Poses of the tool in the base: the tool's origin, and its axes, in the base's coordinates. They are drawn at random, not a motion.
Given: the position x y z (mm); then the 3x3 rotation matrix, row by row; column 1 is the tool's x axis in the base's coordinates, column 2 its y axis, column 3 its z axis. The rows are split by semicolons.
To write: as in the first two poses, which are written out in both.
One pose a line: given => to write
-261, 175, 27; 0.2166, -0.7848, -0.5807; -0.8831, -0.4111, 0.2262; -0.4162, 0.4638, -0.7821 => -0.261, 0.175, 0.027; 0.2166, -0.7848, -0.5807; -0.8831, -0.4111, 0.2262; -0.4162, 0.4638, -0.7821
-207, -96, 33; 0.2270, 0.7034, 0.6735; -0.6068, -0.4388, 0.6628; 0.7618, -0.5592, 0.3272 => -0.207, -0.096, 0.033; 0.2270, 0.7034, 0.6735; -0.6068, -0.4388, 0.6628; 0.7618, -0.5592, 0.3272
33, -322, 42; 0.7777, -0.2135, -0.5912; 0.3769, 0.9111, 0.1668; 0.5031, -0.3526, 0.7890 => 0.033, -0.322, 0.042; 0.7777, -0.2135, -0.5912; 0.3769, 0.9111, 0.1668; 0.5031, -0.3526, 0.7890
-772, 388, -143; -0.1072, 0.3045, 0.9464; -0.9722, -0.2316, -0.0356; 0.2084, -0.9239, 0.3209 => -0.772, 0.388, -0.143; -0.1072, 0.3045, 0.9464; -0.9722, -0.2316, -0.0356; 0.2084, -0.9239, 0.3209
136, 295, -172; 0.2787, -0.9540, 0.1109; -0.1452, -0.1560, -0.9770; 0.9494, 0.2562, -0.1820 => 0.136, 0.295, -0.172; 0.2787, -0.9540, 0.1109; -0.1452, -0.1560, -0.9770; 0.9494, 0.2562, -0.1820
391, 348, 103; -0.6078, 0.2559, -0.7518; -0.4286, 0.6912, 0.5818; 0.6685, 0.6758, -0.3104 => 0.391, 0.348, 0.103; -0.6078, 0.2559, -0.7518; -0.4286, 0.6912, 0.5818; 0.6685, 0.6758, -0.3104
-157, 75, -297; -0.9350, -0.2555, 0.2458; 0.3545, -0.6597, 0.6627; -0.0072, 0.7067, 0.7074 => -0.157, 0.075, -0.297; -0.9350, -0.2555, 0.2458; 0.3545, -0.6597, 0.6627; -0.0072, 0.7067, 0.7074
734, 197, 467; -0.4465, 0.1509, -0.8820; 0.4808, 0.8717, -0.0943; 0.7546, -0.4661, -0.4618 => 0.734, 0.197, 0.467; -0.4465, 0.1509, -0.8820; 0.4808, 0.8717, -0.0943; 0.7546, -0.4661, -0.4618
